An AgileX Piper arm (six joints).
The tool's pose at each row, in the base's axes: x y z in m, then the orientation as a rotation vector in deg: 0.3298 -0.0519 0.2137 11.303 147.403 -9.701; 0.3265 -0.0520 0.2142 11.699 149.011 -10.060; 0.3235 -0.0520 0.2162 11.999 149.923 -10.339; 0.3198 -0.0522 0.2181 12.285 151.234 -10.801; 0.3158 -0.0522 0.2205 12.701 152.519 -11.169; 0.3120 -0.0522 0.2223 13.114 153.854 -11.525
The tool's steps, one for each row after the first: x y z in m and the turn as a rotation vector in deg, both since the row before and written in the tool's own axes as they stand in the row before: 0.0025 -0.0007 -0.0021 0.360 1.637 0.034; 0.0015 -0.0007 -0.0032 0.271 0.937 0.056; 0.0022 -0.0010 -0.0034 0.402 1.332 -0.034; 0.0023 -0.0010 -0.0039 0.356 1.322 0.076; 0.0025 -0.0009 -0.0032 0.345 1.372 0.068
